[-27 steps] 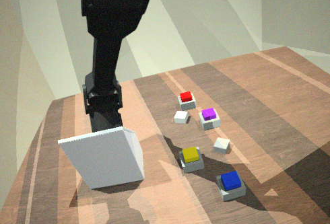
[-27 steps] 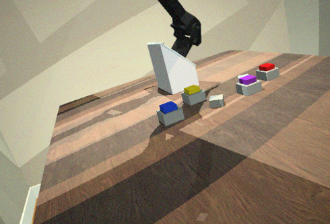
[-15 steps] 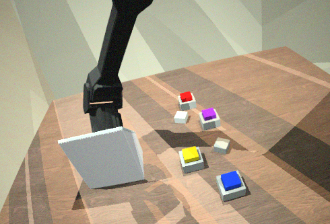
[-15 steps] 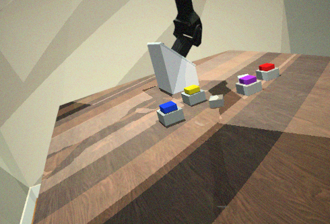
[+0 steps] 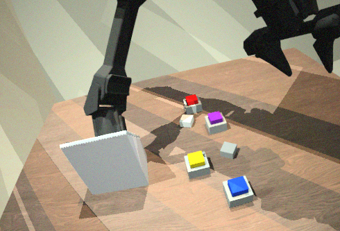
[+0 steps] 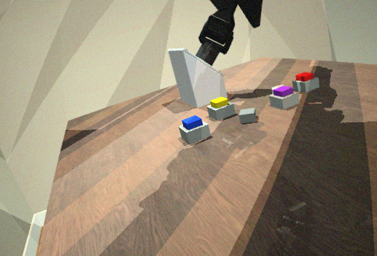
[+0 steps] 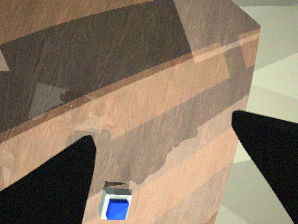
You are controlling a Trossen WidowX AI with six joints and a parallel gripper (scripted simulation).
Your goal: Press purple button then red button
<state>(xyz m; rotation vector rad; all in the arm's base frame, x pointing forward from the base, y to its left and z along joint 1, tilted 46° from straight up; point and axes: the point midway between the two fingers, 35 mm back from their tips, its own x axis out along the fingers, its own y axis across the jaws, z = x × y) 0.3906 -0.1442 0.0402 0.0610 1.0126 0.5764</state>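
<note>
Now: gripper tip 18 cm above the purple button, 16 cm to the right of it and 15 cm past it. From my gripper tip the other things lie so: blue button: 18 cm below, 16 cm behind, 6 cm to the right; then white block: 22 cm behind, 20 cm to the left, 20 cm below; then yellow button: 23 cm behind, 18 cm below, 3 cm to the left.
</note>
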